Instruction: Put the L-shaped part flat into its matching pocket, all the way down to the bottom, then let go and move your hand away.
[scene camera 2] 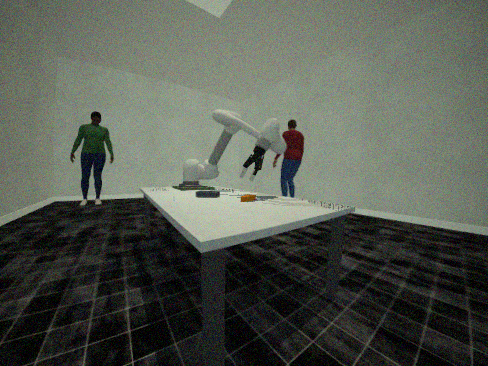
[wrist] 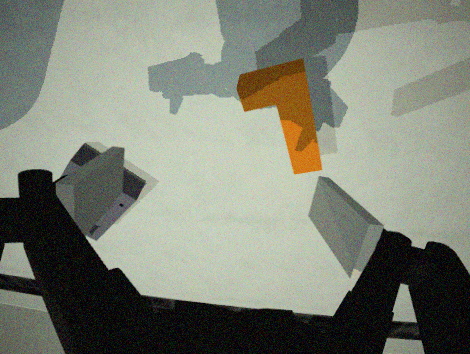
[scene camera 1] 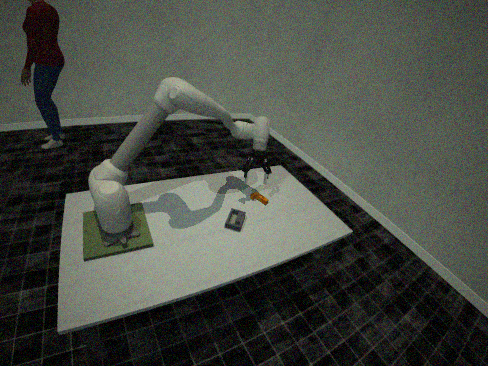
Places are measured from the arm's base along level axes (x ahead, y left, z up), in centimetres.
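Where they show: gripper, fingertip midpoint: (scene camera 2: 245,178) (wrist: 221,183) (scene camera 1: 255,183); arm's base at its link origin: (scene camera 2: 190,186) (scene camera 1: 118,229).
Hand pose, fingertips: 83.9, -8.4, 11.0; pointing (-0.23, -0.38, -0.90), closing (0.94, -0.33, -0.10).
Things, the pixels of their top centre, and the offset from my fingertips, as dx, dy, dz. Level surfaces: height alone.
- orange L-shaped part at its top centre: (wrist: 283,132) (scene camera 2: 246,195) (scene camera 1: 259,197) +4.0, -3.0, -9.9
- dark grey block at its top centre: (wrist: 84,207) (scene camera 1: 236,217) (scene camera 2: 208,191) -22.9, -12.1, -9.3
- white table at its surface level: dz -12.9
The orange L-shaped part (scene camera 1: 259,198) (scene camera 2: 248,198) (wrist: 292,92) lies flat on the table, partly in the arm's shadow. The dark grey block (scene camera 1: 233,228) (scene camera 2: 207,194) (wrist: 112,215) with the pocket stands on the table apart from the part, nearer the arm's base. In the wrist view the left finger hides much of the block, and its pocket is mostly hidden. My gripper (scene camera 1: 256,181) (scene camera 2: 247,176) (wrist: 221,183) is open and empty, well above the table. In the wrist view the part lies above the right fingertip, outside the space between the fingers.
The white table (scene camera 1: 200,270) (scene camera 2: 225,220) carries the arm's base on a green plate (scene camera 1: 92,245). A person in a red top (scene camera 1: 42,45) (scene camera 2: 293,145) stands beyond the table. A person in a green top (scene camera 2: 94,140) stands at the left in scene camera 2.
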